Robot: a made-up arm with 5 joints. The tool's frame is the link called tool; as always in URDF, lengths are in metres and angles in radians. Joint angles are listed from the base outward.
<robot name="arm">
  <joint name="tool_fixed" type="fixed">
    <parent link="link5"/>
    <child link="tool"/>
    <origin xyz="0 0 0" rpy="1.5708 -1.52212 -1.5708"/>
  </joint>
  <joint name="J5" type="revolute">
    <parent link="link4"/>
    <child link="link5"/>
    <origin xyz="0.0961 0.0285 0" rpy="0 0 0"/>
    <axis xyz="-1 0 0"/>
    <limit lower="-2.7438" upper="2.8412"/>
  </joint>
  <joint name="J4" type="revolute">
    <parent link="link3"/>
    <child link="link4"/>
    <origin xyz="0.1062 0 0.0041" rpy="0 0 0"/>
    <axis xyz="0 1 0"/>
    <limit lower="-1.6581" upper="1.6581"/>
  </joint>
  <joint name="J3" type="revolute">
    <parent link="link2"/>
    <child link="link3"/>
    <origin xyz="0.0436 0 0.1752" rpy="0 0 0"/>
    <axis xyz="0 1 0"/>
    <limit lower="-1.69" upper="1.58"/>
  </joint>
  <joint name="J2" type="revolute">
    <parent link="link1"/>
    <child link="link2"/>
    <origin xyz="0.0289 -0.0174 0.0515" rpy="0 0 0"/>
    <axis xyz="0 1 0"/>
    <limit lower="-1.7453" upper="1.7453"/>
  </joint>
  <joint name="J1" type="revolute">
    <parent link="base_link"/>
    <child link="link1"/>
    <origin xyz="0.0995 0 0.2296" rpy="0 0 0"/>
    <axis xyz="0 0 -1"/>
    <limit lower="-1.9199" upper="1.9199"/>
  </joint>
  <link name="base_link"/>
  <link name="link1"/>
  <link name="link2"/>
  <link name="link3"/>
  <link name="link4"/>
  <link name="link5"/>
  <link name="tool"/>
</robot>
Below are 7 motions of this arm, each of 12 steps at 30 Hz.
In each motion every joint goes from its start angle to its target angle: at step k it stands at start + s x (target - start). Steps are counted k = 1, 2, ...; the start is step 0. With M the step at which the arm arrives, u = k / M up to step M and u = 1 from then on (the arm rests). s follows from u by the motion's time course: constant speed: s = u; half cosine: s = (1 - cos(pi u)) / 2; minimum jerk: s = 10 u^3 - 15 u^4 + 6 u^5.
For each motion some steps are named. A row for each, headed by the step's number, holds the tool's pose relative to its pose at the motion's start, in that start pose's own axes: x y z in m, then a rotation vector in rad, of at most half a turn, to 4 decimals.
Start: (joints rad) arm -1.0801 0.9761 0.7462 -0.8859 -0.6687
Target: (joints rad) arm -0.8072 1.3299 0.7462 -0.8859 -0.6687
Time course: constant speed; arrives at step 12
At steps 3, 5, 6, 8, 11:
3: -0.0050 -0.0261 -0.0070 -0.0909 0.0381 -0.0526
5: -0.0094 -0.0432 -0.0102 -0.1494 0.0650 -0.0899
6: -0.0120 -0.0516 -0.0114 -0.1781 0.0790 -0.1091
8: -0.0179 -0.0682 -0.0130 -0.2341 0.1079 -0.1488
11: -0.0284 -0.0918 -0.0134 -0.3146 0.1537 -0.2112

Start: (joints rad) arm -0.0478 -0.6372 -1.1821 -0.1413 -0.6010
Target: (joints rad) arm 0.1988 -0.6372 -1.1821 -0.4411 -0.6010
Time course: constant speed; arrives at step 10
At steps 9, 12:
9: -0.0008 0.0348 0.0056 0.2514 -0.1465 0.1927
12: -0.0015 0.0387 0.0068 0.2817 -0.1606 0.2123

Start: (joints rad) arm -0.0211 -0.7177 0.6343 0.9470 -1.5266
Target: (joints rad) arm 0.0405 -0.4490 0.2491 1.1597 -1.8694
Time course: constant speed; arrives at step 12
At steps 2, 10, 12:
2: 0.0012 0.0075 -0.0004 -0.0158 -0.0071 -0.0650
10: 0.0073 0.0359 -0.0047 -0.0749 -0.0434 -0.3258
12: 0.0091 0.0425 -0.0065 -0.0886 -0.0543 -0.3912

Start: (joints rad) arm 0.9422 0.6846 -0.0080 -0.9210 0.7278
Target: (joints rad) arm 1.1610 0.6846 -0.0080 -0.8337 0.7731
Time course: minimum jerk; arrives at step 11
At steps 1, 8, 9, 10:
1: -0.0004 -0.0004 0.0000 -0.0007 0.0013 0.0006
8: -0.0471 -0.0483 0.0044 -0.0941 0.1781 0.0784
9: -0.0515 -0.0531 0.0056 -0.1030 0.1956 0.0852
10: -0.0534 -0.0552 0.0061 -0.1070 0.2036 0.0882

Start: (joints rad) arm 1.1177 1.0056 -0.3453 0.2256 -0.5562
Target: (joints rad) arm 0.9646 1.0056 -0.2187 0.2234 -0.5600
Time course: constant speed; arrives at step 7
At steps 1, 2, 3, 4, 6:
1: -0.0074 0.0040 -0.0003 0.0011 0.0224 0.0165
2: -0.0149 0.0079 -0.0004 0.0020 0.0446 0.0333
3: -0.0224 0.0116 -0.0003 0.0027 0.0667 0.0503
4: -0.0299 0.0151 -0.0001 0.0030 0.0885 0.0675
6: -0.0451 0.0215 0.0009 0.0030 0.1317 0.1027

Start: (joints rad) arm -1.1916 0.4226 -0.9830 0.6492 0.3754
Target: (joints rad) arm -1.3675 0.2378 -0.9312 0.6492 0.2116
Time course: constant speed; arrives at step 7
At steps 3, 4, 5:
3: 0.0238 0.0165 0.0181 0.0557 -0.0762 -0.0656
4: 0.0312 0.0216 0.0248 0.0755 -0.1008 -0.0884
5: 0.0384 0.0264 0.0317 0.0960 -0.1248 -0.1116

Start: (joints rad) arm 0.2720 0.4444 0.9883 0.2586 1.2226
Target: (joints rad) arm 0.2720 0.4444 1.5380 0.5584 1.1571
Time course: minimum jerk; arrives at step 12
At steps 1, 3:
1: -0.0003 0.0006 -0.0001 0.0040 0.0017 -0.0003
3: -0.0055 0.0132 -0.0012 0.0810 0.0343 -0.0068

